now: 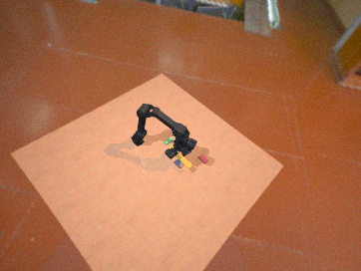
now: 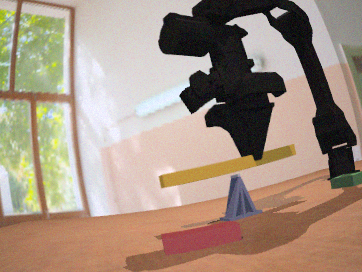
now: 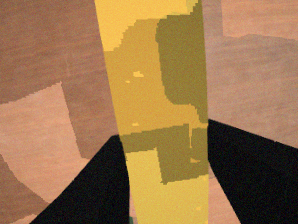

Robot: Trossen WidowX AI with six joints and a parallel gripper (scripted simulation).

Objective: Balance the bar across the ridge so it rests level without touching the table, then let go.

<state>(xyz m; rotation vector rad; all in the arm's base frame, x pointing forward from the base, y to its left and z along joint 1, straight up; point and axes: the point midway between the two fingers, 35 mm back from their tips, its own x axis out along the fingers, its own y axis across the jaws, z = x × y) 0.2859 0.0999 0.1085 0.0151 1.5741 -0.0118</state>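
My gripper tip is 3 cm short of the yellow bar. Round my gripper tip: green block 14 cm behind, 6 cm to the left, 7 cm below; then red block 13 cm ahead, 15 cm to the left, 7 cm below.
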